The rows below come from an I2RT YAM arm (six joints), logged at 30 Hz.
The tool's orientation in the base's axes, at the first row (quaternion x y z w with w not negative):
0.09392 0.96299 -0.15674 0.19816
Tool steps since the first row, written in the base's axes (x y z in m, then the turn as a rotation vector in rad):
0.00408 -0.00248 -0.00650 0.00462 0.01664 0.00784
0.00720 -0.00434 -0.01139 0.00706 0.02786 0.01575
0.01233 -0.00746 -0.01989 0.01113 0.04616 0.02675
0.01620 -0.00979 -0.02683 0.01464 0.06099 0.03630
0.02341 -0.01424 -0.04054 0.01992 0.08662 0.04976
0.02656 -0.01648 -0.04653 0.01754 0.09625 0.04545
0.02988 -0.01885 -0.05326 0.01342 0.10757 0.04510
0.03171 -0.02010 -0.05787 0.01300 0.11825 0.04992
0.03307 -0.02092 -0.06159 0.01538 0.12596 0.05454
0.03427 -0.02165 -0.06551 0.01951 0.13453 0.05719
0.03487 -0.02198 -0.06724 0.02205 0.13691 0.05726
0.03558 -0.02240 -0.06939 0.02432 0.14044 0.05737
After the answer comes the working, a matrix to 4 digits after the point.
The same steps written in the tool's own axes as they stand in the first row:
-0.00131 0.00040 0.00795 -0.00542 0.01458 -0.01085
-0.00234 0.00071 0.01394 -0.00955 0.02355 -0.02070
-0.00385 0.00130 0.02422 -0.01557 0.03870 -0.03507
-0.00478 0.00190 0.03243 -0.02091 0.05087 -0.04719
-0.00618 0.00313 0.04844 -0.02817 0.07251 -0.06576
-0.00683 0.00339 0.05553 -0.02311 0.08206 -0.06611
-0.00735 0.00377 0.06338 -0.01789 0.09171 -0.07109
-0.00726 0.00426 0.06847 -0.01823 0.10030 -0.07907
-0.00705 0.00481 0.07247 -0.02136 0.10685 -0.08487
-0.00661 0.00546 0.07656 -0.02517 0.11515 -0.08864
-0.00649 0.00576 0.07839 -0.02721 0.11797 -0.08861
-0.00629 0.00611 0.08066 -0.02889 0.12179 -0.08910

The tool's axes in the first row as the columns of a matrix, in the base's axes (rounded; the answer above uses it unrounded):
-0.9038 0.2430 0.3522
0.1188 0.9332 -0.3391
-0.4111 -0.2647 -0.8723

